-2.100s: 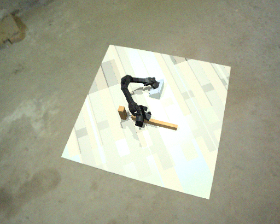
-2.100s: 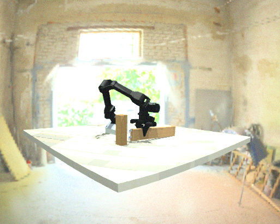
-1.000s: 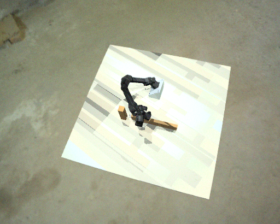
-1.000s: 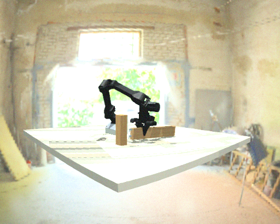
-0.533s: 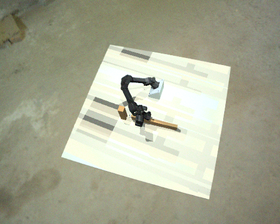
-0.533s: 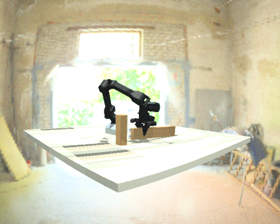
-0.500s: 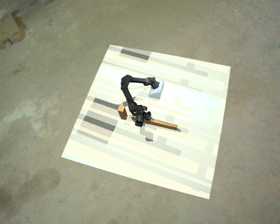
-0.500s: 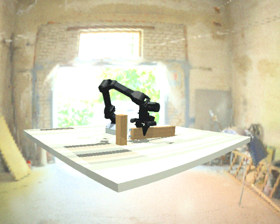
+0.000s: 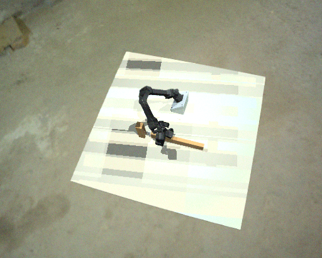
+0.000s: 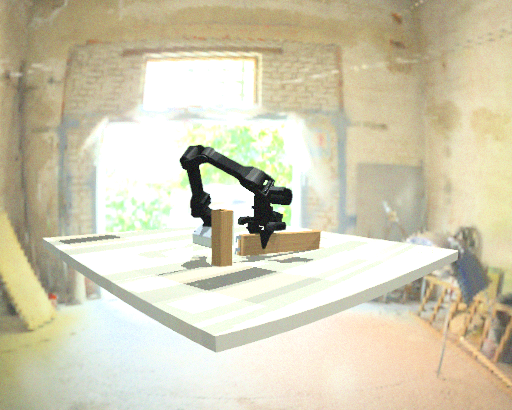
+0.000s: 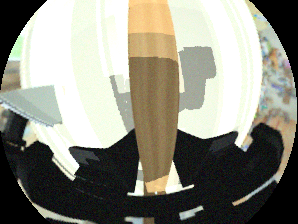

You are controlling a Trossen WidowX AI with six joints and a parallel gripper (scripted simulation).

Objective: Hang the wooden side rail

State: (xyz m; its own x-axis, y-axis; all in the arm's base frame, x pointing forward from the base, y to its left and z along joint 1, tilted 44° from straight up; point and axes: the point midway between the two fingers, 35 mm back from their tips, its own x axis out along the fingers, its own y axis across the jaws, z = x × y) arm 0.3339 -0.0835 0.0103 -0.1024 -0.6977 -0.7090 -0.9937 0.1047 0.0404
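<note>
Now: gripper tip 170 mm to the left of the wooden headboard post, 40 mm below it and 10 mm past it.
</note>
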